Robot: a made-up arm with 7 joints.
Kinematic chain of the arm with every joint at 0, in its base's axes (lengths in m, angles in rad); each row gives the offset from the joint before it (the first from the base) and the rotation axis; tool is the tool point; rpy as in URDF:
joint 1: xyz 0 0 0 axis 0.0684 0.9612 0.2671
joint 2: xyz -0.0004 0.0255 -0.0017 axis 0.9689 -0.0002 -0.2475
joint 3: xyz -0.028 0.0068 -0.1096 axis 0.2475 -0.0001 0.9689
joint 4: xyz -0.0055 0 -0.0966 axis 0.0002 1 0
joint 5: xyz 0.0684 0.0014 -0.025 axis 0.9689 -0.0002 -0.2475
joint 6: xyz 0.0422 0 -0.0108 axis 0.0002 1 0
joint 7: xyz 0.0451 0 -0.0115 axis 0.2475 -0.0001 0.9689
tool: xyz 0 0 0 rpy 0 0.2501 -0.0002
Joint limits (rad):
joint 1: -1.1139..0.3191
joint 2: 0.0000..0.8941
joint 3: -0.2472..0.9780
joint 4: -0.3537..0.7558
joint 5: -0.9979..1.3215
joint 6: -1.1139..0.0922
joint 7: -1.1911..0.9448
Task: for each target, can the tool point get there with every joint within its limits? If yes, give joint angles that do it. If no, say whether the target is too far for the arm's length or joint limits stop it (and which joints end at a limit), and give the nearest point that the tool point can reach.
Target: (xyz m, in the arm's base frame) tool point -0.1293 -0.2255 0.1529
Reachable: no: joint limits stop it (at a limit: joint 1, joint 2, joint 3, joint 4, joint 6) | nearest point 0.1741 -0.0760 -0.0037 | short by 0.373 m
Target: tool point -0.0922 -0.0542 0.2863
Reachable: no: joint limits stop it (at a limit: joint 1, joint 2, joint 4) | nearest point 0.1234 0.1534 0.0881 | short by 0.359 m
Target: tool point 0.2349 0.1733 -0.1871
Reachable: yes | joints -0.6308 0.2799 0.7033 0.5179 0.3933 -0.1978 -0.2646
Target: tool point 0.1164 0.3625 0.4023
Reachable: no: too far | nearest point 0.1358 0.2353 0.0962 | short by 0.332 m
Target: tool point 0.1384 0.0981 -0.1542
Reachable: yes | joints -0.1738 0.1157 0.2998 -0.2401 -0.2904 -0.8210 -0.5094
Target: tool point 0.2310 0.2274 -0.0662
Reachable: yes | joints -0.7930 0.5266 0.8310 0.2430 0.8479 -0.0803 0.3982
